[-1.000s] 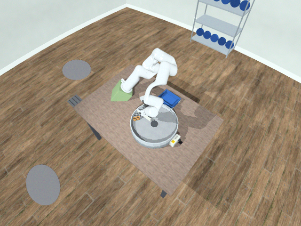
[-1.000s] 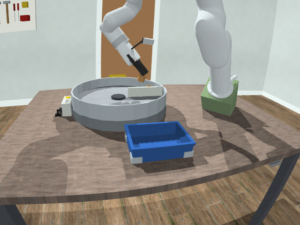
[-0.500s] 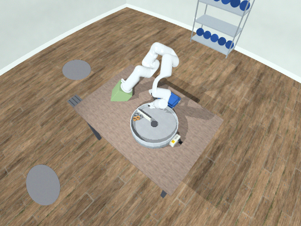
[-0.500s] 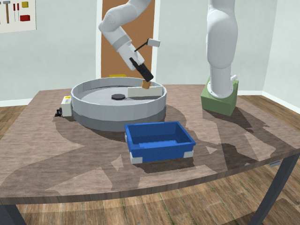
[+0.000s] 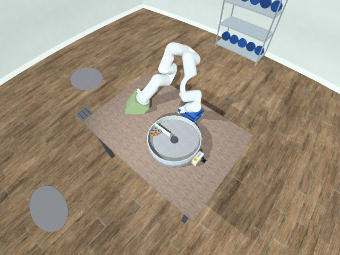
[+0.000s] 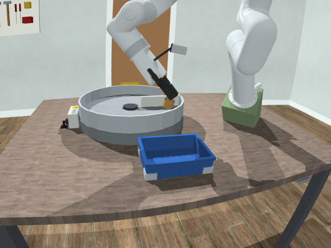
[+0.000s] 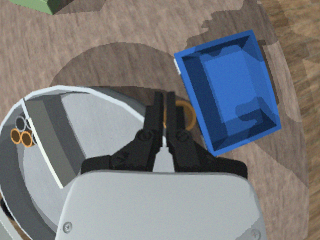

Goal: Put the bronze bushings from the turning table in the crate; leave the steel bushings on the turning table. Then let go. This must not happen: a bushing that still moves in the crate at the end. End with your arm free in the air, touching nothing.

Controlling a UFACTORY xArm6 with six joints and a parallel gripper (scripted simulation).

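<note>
Now: hand 150 mm above the blue crate, 120 mm to the right of it and 20 mm short of it. The rest, counted from my hand: turning table: 220 mm to the right, 120 mm below, 90 mm ahead.
</note>
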